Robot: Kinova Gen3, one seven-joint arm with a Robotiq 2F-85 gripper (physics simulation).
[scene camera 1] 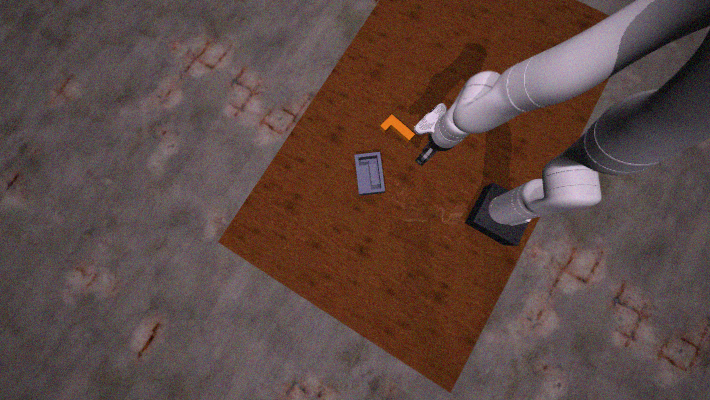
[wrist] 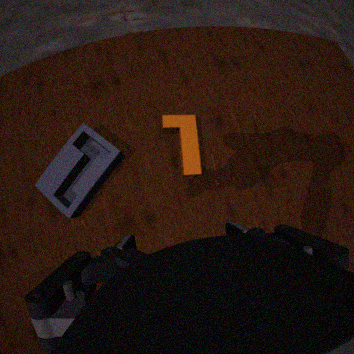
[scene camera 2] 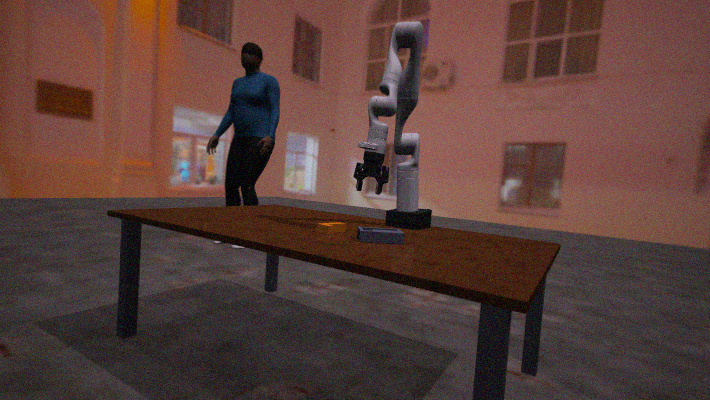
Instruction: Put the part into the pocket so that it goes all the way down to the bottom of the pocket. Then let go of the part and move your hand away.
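Where they show: gripper, fingertip midpoint: (scene camera 1: 430,148) (wrist: 181,239) (scene camera 2: 368,192); arm's base at its link origin: (scene camera 1: 503,210) (scene camera 2: 407,210).
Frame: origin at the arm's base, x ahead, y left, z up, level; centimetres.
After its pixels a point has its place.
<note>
The orange L-shaped part (scene camera 1: 401,128) @[x 42.2, y -6.5, z -4.2 cm] (scene camera 2: 332,228) @[x 47.0, y -2.8, z -5.1 cm] (wrist: 190,150) @[x 41.4, y -6.5, z -4.1 cm] lies flat on the table, outside the pocket block and apart from it. The blue-grey block (scene camera 1: 363,181) @[x 42.3, y 17.0, z -3.5 cm] (scene camera 2: 381,236) @[x 45.9, y 16.0, z -5.0 cm] (wrist: 56,166) @[x 43.3, y 16.5, z -3.5 cm] sits on the table beside the part, to its left in the wrist view. Its recessed pocket faces up and holds no part. My gripper (scene camera 1: 421,161) (scene camera 2: 369,191) @[x 30.3, y -0.7, z 7.4 cm] (wrist: 181,239) @[x 30.3, y -0.7, z 7.4 cm] is open and empty. It hangs well above the table, with its fingertips spread wide. In the wrist view the part shows ahead of the fingertips and the block ahead of the left finger.
The brown table (scene camera 1: 325,210) @[x 47.7, y 32.4, z -7.1 cm] (scene camera 2: 450,255) @[x 44.2, y 37.7, z -7.2 cm] (wrist: 125,75) @[x 61.9, y 2.4, z -7.1 cm] carries the arm's black base (scene camera 1: 477,215) @[x 5.7, y 6.0, z -0.3 cm] (scene camera 2: 408,220) @[x 6.2, y 4.2, z -3.6 cm]. A person (scene camera 2: 255,107) in a blue top stands behind the table in scene camera 2. The arm's shadow falls on the table near the part.
</note>
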